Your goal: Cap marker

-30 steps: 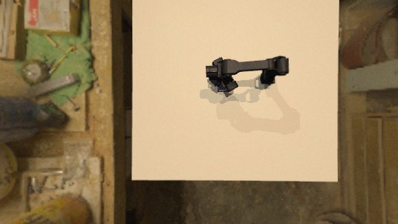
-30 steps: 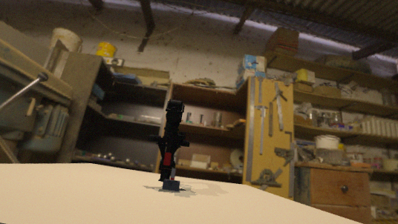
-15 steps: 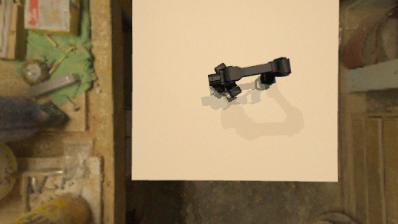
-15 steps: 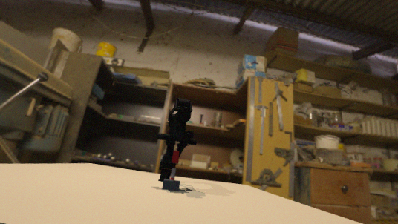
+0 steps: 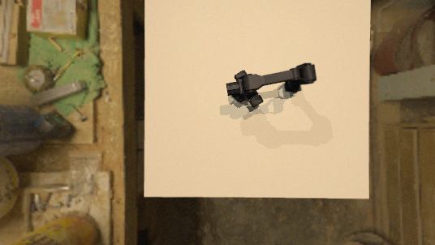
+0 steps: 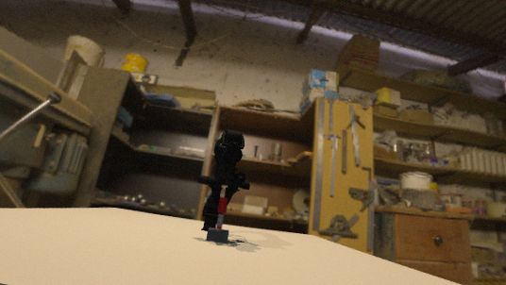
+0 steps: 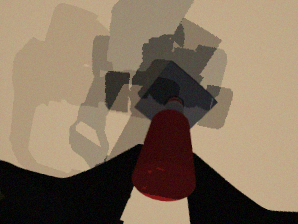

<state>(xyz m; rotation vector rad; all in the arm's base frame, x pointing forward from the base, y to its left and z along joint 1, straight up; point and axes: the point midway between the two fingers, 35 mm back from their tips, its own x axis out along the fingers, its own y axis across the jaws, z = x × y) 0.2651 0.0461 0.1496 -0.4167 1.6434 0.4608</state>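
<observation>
Right now the grey holder block is 1 cm ahead of my gripper tip and 10 cm below it. Round my gripper tip: red cap 1 cm ahead, 1 cm above.
</observation>
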